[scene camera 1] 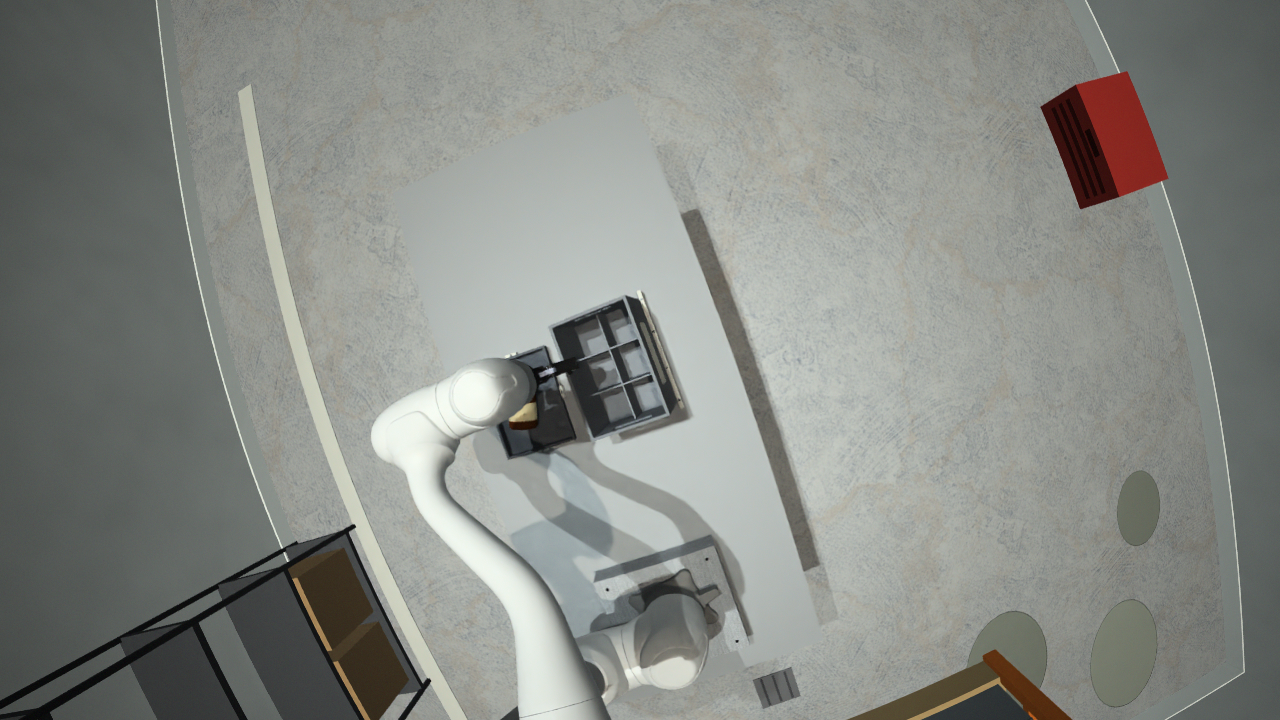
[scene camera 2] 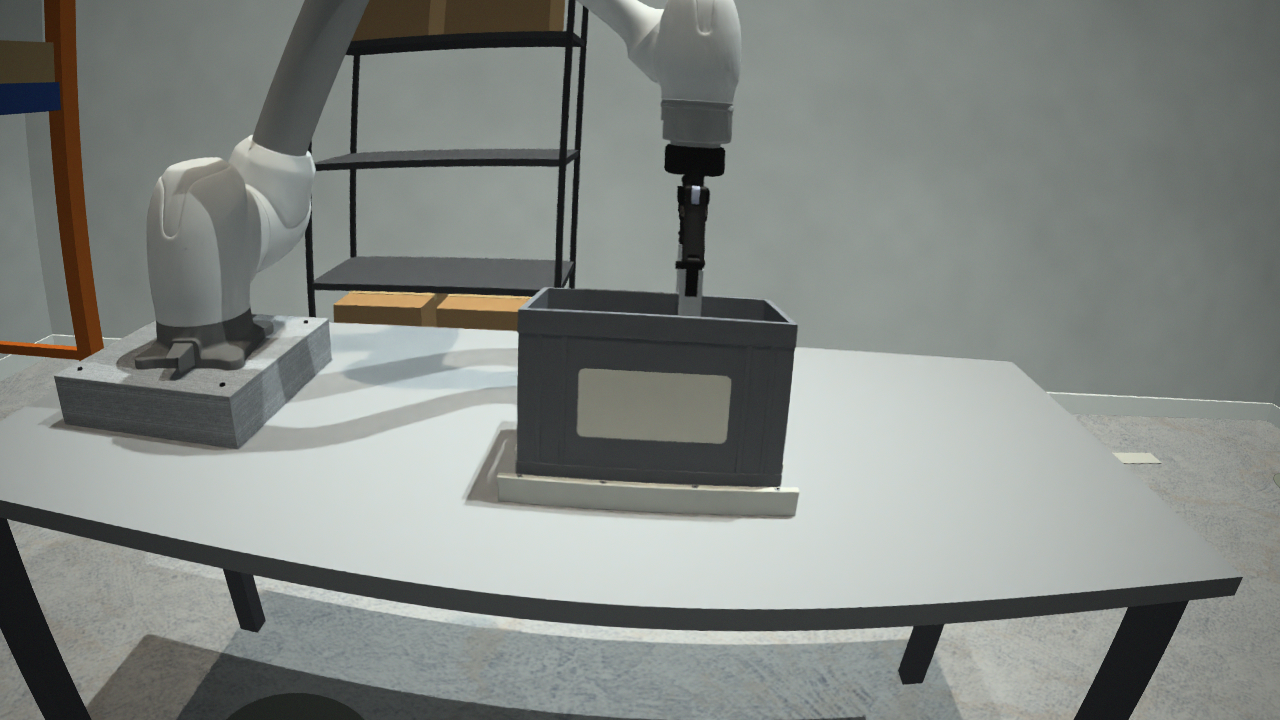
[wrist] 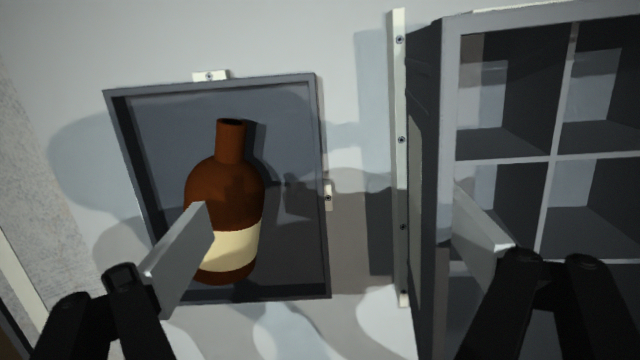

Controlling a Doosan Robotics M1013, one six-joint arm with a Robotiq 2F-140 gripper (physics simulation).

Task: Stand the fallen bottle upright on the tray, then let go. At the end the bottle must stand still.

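Places are measured from the arm's base along level axes (x left, y ahead, z down), in millimetres.
Pixels of known places: gripper, fingertip midpoint: (scene camera 2: 687, 306) (wrist: 322, 210); arm's base at its link origin: (scene camera 1: 673, 608) (scene camera 2: 207, 348).
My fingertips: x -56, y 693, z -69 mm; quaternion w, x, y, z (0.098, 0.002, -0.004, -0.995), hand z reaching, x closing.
Ahead of a thing's pixels: the offset from my fingertips to its top centre. Level surfaces: height alone.
The brown bottle with a cream label @[dx +102, dy -13, dz +63 mm] (scene camera 1: 523, 413) (wrist: 231, 200) lies on its side in the shallow dark tray @[dx +107, dy -30, dz +116 mm] (scene camera 1: 556, 420) (wrist: 280, 110). In the wrist view its neck points to the top of the picture. My gripper (scene camera 2: 689, 302) (wrist: 322, 210) is open and empty, pointing down. In the wrist view its left fingertip overlaps the bottle's lower left side and its right fingertip overlaps the crate's near wall and a cell. In scene camera 1 the arm covers part of the bottle and tray. In scene camera 2 the crate hides both.
A tall grey crate with dividers (scene camera 1: 637, 319) (scene camera 2: 546, 402) (wrist: 450, 125) stands right beside the tray, with one finger over it. Pale rails (scene camera 2: 644, 495) (wrist: 399, 100) run along its foot. The arm's base plate (scene camera 2: 143, 407) is on the same table @[dz +142 mm] (scene camera 2: 939, 483). A shelf unit (scene camera 2: 447, 159) stands behind.
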